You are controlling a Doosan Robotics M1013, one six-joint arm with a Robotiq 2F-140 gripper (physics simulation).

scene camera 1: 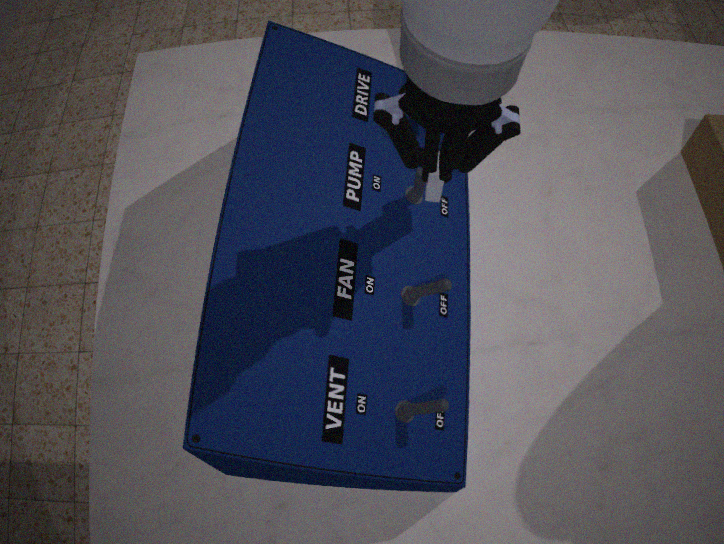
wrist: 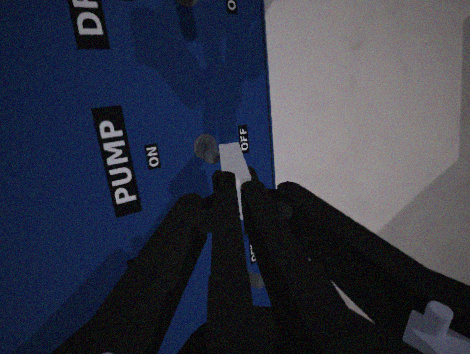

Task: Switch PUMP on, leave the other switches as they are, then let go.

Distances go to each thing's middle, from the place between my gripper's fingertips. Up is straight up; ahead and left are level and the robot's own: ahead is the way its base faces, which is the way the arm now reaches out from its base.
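My gripper 90 mm short of the blue switch panel (scene camera 1: 310,346). Gripper 40 mm right of the panel, 40 mm above it.
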